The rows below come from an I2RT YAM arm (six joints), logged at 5 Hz.
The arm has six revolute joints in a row. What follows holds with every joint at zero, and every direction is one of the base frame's. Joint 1 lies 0.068 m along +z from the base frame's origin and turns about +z. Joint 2 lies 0.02 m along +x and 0.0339 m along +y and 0.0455 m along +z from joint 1 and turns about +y. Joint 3 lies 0.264 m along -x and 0.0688 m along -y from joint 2 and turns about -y. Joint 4 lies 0.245 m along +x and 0.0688 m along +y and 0.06 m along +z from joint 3 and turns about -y. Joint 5 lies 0.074 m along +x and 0.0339 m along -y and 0.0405 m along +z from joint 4 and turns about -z. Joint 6 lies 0.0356 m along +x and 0.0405 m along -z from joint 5 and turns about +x. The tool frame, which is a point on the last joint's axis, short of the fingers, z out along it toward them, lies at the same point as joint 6; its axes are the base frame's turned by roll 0, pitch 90 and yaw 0 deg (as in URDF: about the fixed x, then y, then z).
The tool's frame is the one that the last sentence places.
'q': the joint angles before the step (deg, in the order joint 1, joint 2, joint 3, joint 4, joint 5, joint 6). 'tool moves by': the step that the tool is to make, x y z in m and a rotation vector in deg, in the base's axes. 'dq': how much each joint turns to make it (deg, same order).
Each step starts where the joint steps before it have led.
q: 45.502 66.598 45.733 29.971 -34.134 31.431
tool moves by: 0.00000 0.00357 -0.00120 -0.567 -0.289 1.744
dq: 0.374 0.773 0.390 -0.088 -1.446 -0.468
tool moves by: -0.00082 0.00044 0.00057 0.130 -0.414 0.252
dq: 0.179 -0.026 0.018 0.199 -0.104 -0.238
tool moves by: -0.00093 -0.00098 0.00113 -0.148 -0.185 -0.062
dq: 0.001 -0.393 0.088 -0.634 0.026 -0.299
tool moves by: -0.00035 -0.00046 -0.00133 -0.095 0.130 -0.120
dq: -0.001 -0.131 -0.321 0.038 0.122 0.012
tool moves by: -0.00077 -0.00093 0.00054 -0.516 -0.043 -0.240
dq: 0.000 -0.408 0.145 -1.193 0.182 -0.515
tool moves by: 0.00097 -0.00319 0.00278 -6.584 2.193 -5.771
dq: 0.000 -1.428 3.264 -13.108 5.564 -3.982
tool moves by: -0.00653 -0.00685 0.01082 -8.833 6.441 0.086
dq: -0.002 -1.417 6.517 -19.617 0.076 -1.717
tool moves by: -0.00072 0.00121 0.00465 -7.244 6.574 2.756
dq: 0.001 2.258 6.415 -14.599 -2.538 -1.286
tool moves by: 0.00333 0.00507 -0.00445 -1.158 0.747 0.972
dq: 0.173 1.578 0.524 -0.657 -0.628 -0.665
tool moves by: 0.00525 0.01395 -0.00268 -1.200 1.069 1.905
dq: 1.143 3.477 2.223 -0.591 -0.671 -0.434
